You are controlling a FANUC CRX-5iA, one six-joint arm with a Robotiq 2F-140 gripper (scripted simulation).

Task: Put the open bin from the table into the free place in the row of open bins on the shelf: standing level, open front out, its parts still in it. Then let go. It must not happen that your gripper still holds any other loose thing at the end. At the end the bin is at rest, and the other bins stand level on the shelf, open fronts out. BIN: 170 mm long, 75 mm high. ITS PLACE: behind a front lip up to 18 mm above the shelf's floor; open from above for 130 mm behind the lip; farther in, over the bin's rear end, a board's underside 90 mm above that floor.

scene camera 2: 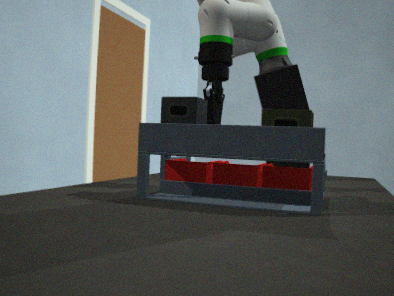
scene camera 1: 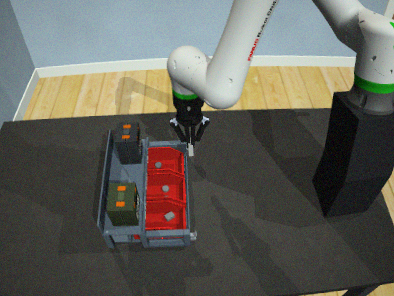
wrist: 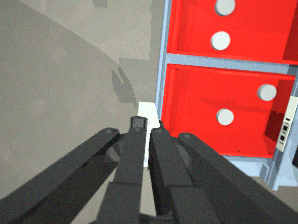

Scene:
red bin: scene camera 2 176, 169; scene camera 1; wrist
olive box: scene camera 2 270, 117; scene camera 1 123, 203; not seen in the wrist view (out of frame)
same spot on red bin: (wrist: 192, 98) = (scene camera 1: 172, 169)

